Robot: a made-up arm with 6 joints. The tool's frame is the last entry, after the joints.
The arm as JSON. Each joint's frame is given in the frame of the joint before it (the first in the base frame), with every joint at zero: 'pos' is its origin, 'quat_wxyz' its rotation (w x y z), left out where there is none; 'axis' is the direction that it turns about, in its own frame. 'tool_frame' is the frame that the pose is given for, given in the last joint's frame.
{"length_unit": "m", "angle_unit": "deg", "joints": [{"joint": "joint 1", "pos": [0.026, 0.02, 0.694], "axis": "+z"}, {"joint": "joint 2", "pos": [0.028, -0.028, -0.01], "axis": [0.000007, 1.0, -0.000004]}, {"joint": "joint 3", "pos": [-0.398, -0.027, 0.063], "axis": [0.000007, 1.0, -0.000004]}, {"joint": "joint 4", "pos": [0.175, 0.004, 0.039], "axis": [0.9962, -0.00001, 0.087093]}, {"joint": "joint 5", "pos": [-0.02, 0.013, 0.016], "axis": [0.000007, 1.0, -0.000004]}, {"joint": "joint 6", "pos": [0.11, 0.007, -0.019], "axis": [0.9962, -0.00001, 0.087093]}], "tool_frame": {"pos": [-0.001, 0.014, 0.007], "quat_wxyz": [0.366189, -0.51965, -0.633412, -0.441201]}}
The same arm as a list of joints. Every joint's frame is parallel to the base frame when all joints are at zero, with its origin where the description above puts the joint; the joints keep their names.
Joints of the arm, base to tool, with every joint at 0 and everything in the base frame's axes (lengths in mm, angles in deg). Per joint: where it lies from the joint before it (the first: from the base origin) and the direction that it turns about. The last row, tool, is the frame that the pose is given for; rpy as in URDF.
joint 1: origin 26 20 694 axis +z
joint 2: origin 28 -28 -10 axis +y
joint 3: origin -398 -27 63 axis +y
joint 4: origin 175 4 39 axis 0.9962 0 0.0871
joint 5: origin -20 13 16 axis +y
joint 6: origin 110 7 -19 axis 0.9962 0 0.0871
tool: origin -1 14 7 rpy 152.49 -67.29 119.77

